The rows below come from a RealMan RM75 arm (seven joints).
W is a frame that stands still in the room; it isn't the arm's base.
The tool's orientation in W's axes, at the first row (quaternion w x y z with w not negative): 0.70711 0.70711 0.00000 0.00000
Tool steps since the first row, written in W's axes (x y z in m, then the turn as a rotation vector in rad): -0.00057 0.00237 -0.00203 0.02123 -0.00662 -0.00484; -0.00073 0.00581 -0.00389 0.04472 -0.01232 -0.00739; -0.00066 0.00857 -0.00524 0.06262 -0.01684 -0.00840; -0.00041 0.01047 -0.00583 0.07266 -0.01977 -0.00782; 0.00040 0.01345 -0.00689 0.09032 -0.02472 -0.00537
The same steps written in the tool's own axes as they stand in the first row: -0.00057 -0.00203 -0.00237 0.02123 -0.00484 0.00662; -0.00073 -0.00389 -0.00581 0.04472 -0.00739 0.01232; -0.00066 -0.00524 -0.00857 0.06262 -0.00840 0.01684; -0.00041 -0.00583 -0.01047 0.07266 -0.00782 0.01977; 0.00040 -0.00689 -0.01345 0.09032 -0.00537 0.02472
